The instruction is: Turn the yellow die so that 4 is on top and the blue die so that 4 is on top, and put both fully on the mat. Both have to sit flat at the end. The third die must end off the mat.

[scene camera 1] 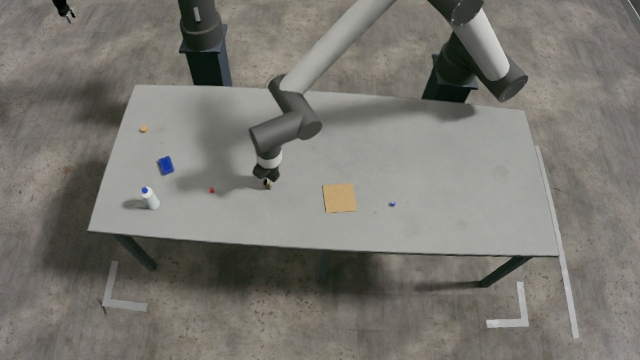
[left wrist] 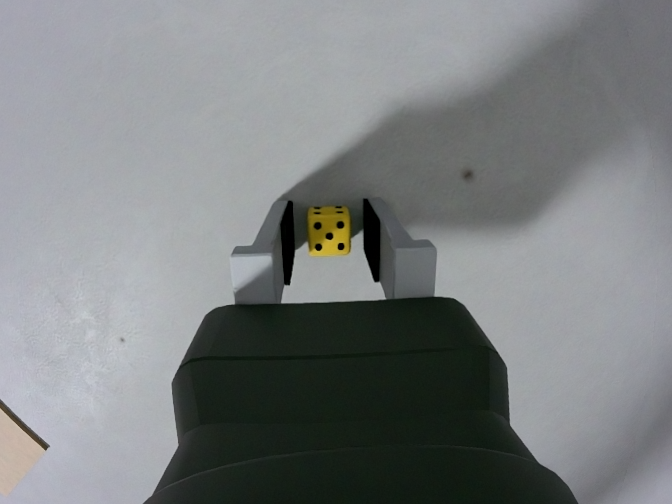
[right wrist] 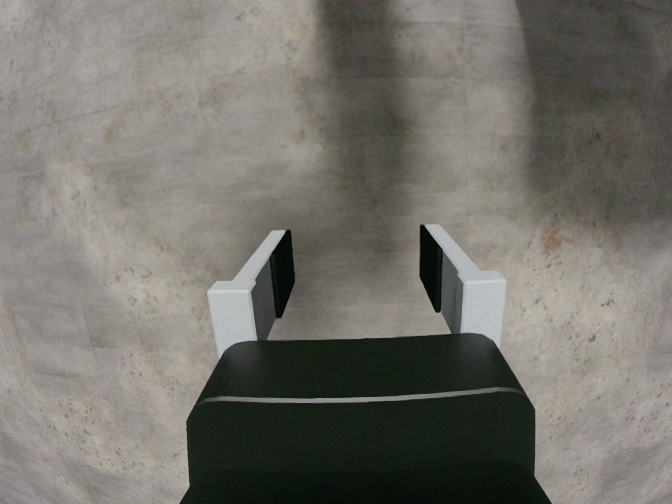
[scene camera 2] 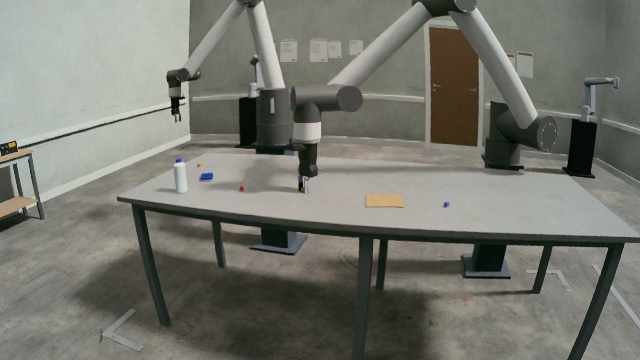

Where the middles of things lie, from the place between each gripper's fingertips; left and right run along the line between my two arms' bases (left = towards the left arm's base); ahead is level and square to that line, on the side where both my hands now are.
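The yellow die [left wrist: 329, 228] is 10 mm below my left hand, and there's a tan mat [scene camera 1: 338, 197] that's 20 mm below my left hand, 330 mm to the left of it and 10 mm ahead of it.
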